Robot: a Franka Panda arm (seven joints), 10 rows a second.
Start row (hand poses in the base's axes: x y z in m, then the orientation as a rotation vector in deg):
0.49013, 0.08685, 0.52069, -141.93, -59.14, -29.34
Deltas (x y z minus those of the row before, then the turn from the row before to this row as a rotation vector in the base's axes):
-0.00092, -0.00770, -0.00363, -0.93, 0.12, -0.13
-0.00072, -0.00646, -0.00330, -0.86, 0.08, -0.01
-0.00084, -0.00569, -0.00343, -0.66, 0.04, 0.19
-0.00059, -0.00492, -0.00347, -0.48, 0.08, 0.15
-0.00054, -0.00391, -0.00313, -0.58, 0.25, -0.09
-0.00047, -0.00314, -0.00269, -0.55, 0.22, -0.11
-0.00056, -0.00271, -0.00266, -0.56, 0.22, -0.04
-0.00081, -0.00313, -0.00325, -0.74, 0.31, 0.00
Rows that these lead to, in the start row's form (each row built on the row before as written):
0.48921, 0.07915, 0.51706, -142.83, -59.40, -28.86
0.48849, 0.07269, 0.51376, -143.59, -59.79, -28.42
0.48765, 0.06700, 0.51033, -144.04, -60.33, -28.05
0.48706, 0.06208, 0.50686, -144.36, -60.72, -27.71
0.48652, 0.05817, 0.50373, -144.92, -60.81, -27.17
0.48605, 0.05503, 0.50104, -145.46, -60.87, -26.68
0.48549, 0.05232, 0.49838, -145.97, -61.02, -26.17
0.48468, 0.04919, 0.49513, -146.60, -61.27, -25.45

